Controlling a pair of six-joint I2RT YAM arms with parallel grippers.
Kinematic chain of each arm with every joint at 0, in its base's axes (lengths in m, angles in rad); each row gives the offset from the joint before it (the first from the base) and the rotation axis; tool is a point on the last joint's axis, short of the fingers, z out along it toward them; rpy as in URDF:
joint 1: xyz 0 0 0.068 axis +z
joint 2: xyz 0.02 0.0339 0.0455 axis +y
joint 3: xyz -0.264 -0.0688 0 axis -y
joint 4: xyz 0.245 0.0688 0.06 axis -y
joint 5: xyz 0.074 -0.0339 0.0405 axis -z
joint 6: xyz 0.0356 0 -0.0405 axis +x
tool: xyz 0 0 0 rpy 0 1.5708 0
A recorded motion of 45 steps. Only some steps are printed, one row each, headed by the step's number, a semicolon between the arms.
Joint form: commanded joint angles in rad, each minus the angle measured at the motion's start. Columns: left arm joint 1, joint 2, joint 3, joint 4, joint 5, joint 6; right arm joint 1, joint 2, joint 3, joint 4, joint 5, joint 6.
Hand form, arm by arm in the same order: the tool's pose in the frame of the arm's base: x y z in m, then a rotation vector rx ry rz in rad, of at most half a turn. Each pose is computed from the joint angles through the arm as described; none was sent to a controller.
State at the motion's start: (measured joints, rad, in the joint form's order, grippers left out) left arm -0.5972 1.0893 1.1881 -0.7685 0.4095 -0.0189; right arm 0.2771 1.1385 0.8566 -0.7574 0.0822 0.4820
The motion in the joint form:
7: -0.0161 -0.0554 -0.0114 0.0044 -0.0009 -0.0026; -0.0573 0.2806 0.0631 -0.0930 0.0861 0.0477
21: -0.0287 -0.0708 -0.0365 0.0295 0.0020 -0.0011; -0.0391 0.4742 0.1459 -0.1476 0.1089 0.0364
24: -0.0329 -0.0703 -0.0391 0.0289 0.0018 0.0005; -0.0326 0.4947 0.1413 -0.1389 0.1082 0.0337
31: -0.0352 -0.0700 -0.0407 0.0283 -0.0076 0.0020; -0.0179 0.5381 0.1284 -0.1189 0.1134 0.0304
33: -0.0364 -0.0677 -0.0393 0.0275 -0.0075 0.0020; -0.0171 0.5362 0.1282 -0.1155 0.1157 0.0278
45: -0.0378 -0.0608 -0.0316 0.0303 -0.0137 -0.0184; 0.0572 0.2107 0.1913 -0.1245 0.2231 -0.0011
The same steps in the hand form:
7: 0.1600 -0.1299 0.3725 0.8796 2.0690 -0.7987; 0.2432 0.0482 0.2034 0.4699 2.8344 -0.1088
21: 0.1570 -0.1311 0.3695 0.8945 2.0479 -0.8089; 0.2662 0.0576 0.1773 0.4286 2.9797 -0.2372
24: 0.1566 -0.1318 0.3685 0.9010 2.0495 -0.8098; 0.2670 0.0597 0.1710 0.4145 2.9963 -0.2462
31: 0.1566 -0.1320 0.3678 0.9000 2.0526 -0.7998; 0.2677 0.0638 0.1571 0.3859 3.0285 -0.2759
33: 0.1569 -0.1325 0.3678 0.9016 2.0540 -0.8004; 0.2680 0.0640 0.1575 0.3809 3.0237 -0.2758
45: 0.1582 -0.1336 0.3692 0.8795 2.0633 -0.8057; 0.2440 0.0734 0.2557 0.2752 2.6498 -0.1689

